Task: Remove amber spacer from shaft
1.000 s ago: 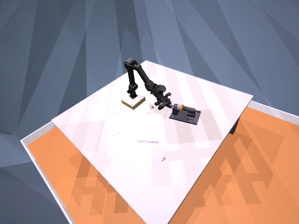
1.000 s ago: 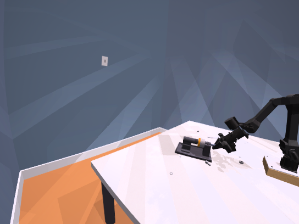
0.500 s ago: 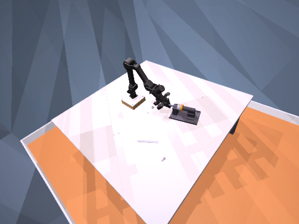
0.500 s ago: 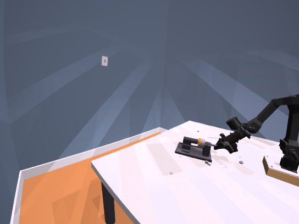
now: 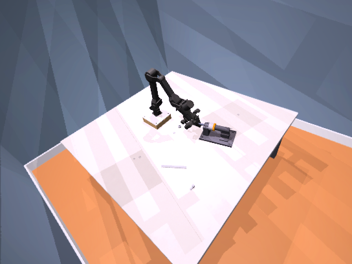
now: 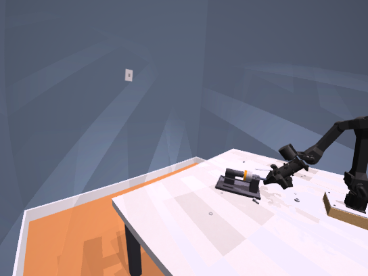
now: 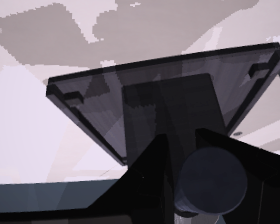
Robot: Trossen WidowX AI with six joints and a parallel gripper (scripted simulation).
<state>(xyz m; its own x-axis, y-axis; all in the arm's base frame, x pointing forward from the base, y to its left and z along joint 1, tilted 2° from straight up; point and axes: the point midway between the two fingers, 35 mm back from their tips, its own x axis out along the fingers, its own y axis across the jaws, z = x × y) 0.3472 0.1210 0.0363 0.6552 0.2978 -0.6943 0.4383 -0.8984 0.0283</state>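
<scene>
My gripper tip is now 30 mm short of the shaft, 10 mm to the right of it and 20 mm below it. From my gripper tip the other things lie so: amber spacer 90 mm ahead, 40 mm to the left, 20 mm above; pale spacer 60 mm ahead, 30 mm to the left, 20 mm above.
</scene>
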